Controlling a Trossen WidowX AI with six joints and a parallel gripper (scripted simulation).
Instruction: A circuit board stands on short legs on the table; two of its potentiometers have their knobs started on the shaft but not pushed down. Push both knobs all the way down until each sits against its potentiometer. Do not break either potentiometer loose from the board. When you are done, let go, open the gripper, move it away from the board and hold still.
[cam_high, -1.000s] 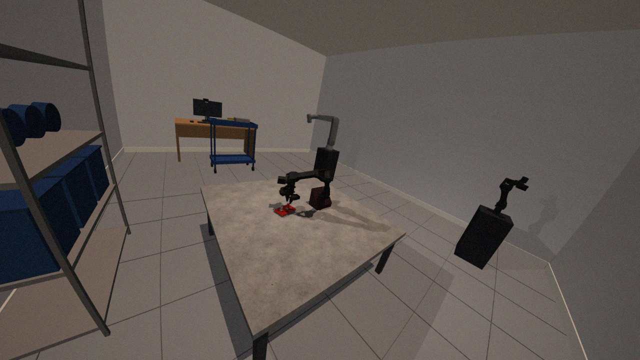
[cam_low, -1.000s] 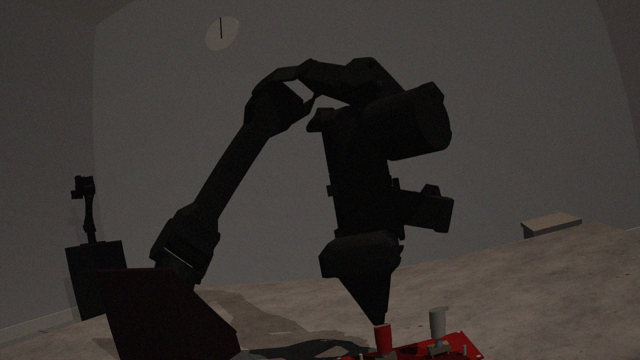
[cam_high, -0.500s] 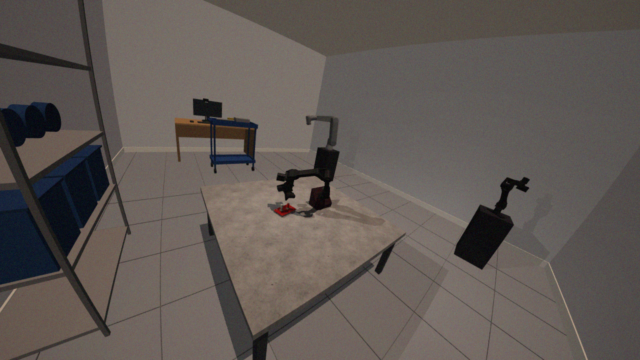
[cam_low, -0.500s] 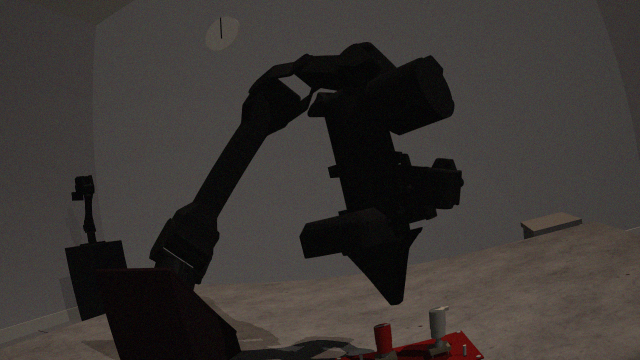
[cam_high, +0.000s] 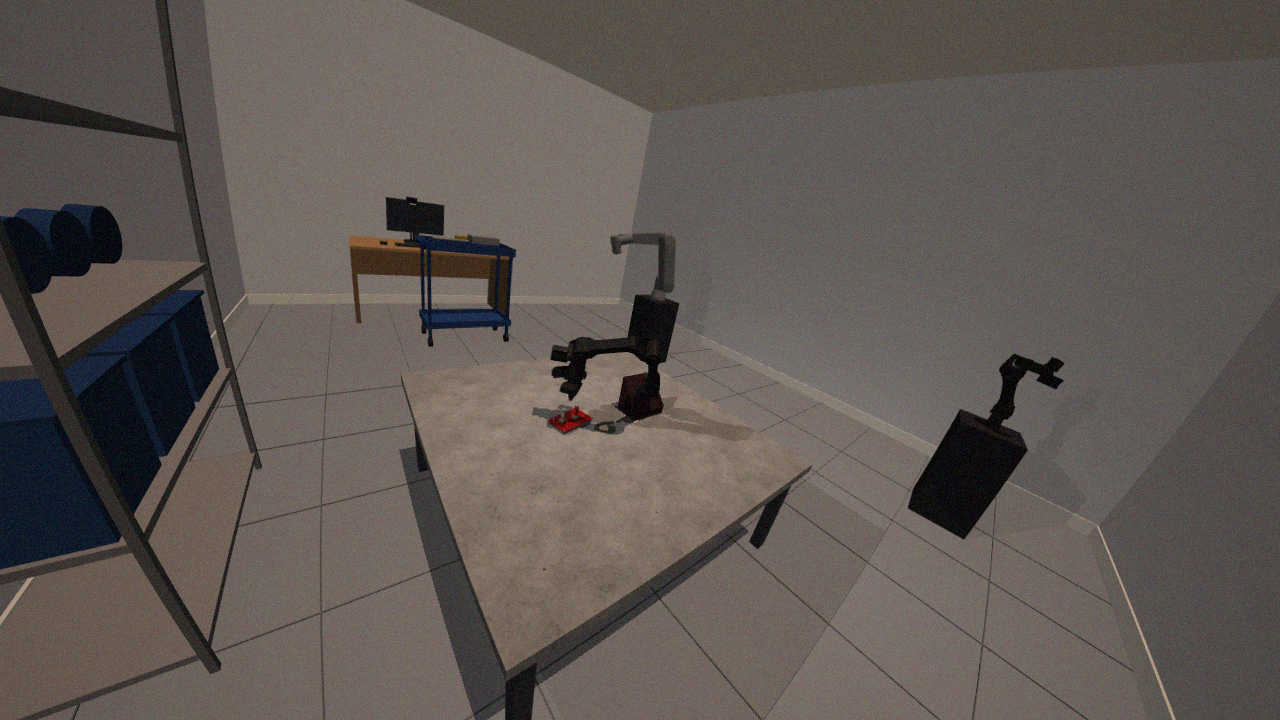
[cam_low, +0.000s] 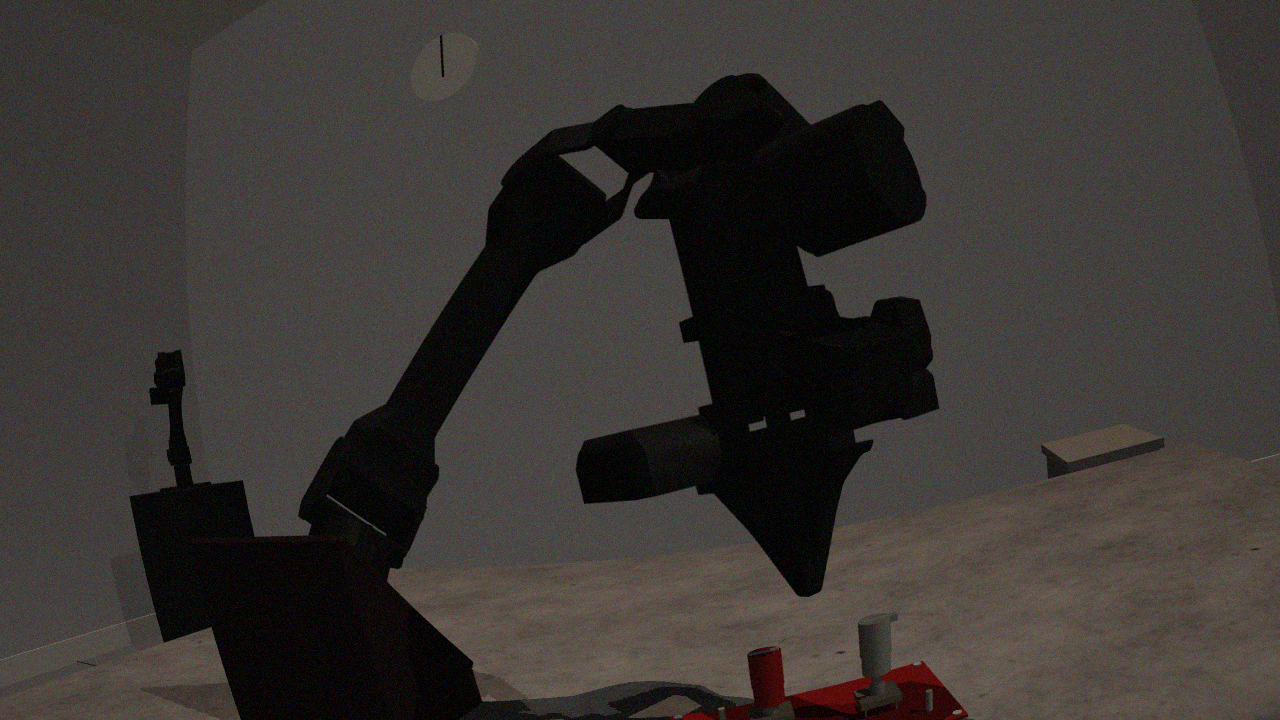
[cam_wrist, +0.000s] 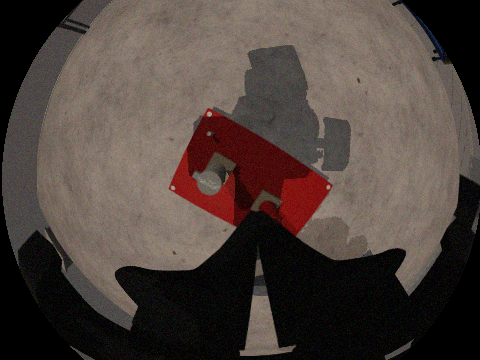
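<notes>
Right now the grey knob is 4 cm below my gripper tip, 3 cm ahead of it and 1 cm to the left of it. Also, from my gripper tip: red knob 5 cm below, 3 cm behind, 1 cm to the left.
</notes>
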